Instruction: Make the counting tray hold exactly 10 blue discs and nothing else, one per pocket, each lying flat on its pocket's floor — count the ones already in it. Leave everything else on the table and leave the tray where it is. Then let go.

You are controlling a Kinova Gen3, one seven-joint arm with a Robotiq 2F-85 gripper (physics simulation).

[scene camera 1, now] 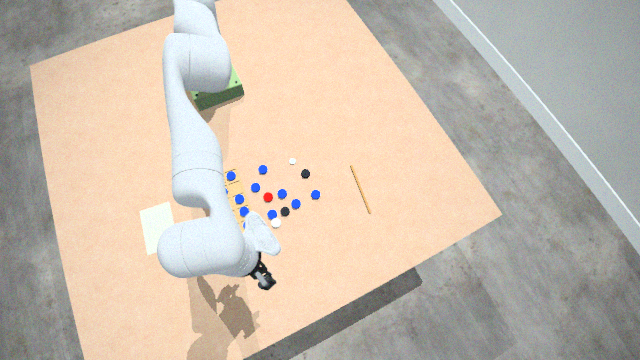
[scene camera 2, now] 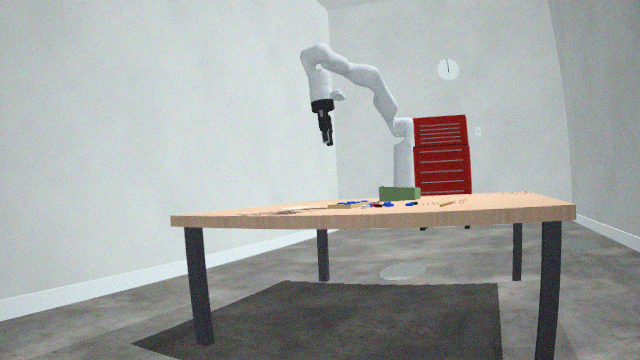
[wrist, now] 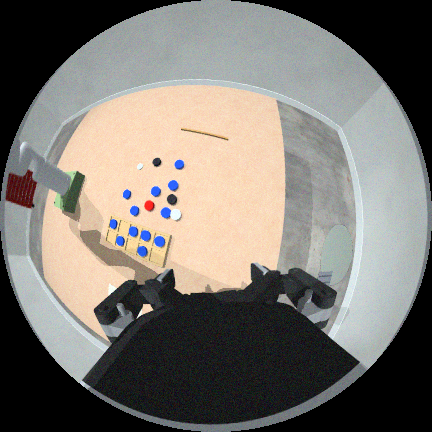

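The tan counting tray (scene camera 1: 233,186) (wrist: 157,256) has two rows of pockets. In the wrist view its row nearer the loose discs has blue discs in every pocket except the second from the left. Its other row has discs in the second and fourth pockets; the first, third and fifth are empty. The arm hides part of the tray in scene camera 1. Several loose blue discs lie beside it, including one (scene camera 1: 263,169) (wrist: 127,194) and another (scene camera 1: 315,194) (wrist: 179,164). My gripper (scene camera 2: 327,142) (wrist: 212,274) is open and empty, high above the table.
Among the loose discs lie a red disc (wrist: 149,205), two black discs (wrist: 157,162) (wrist: 172,199), a small white disc (wrist: 140,166) and a larger white one (wrist: 175,214) touching or nearly touching a blue disc. A thin stick (scene camera 1: 360,190), a green box (scene camera 2: 399,193) and a pale sheet (scene camera 1: 156,227) also show.
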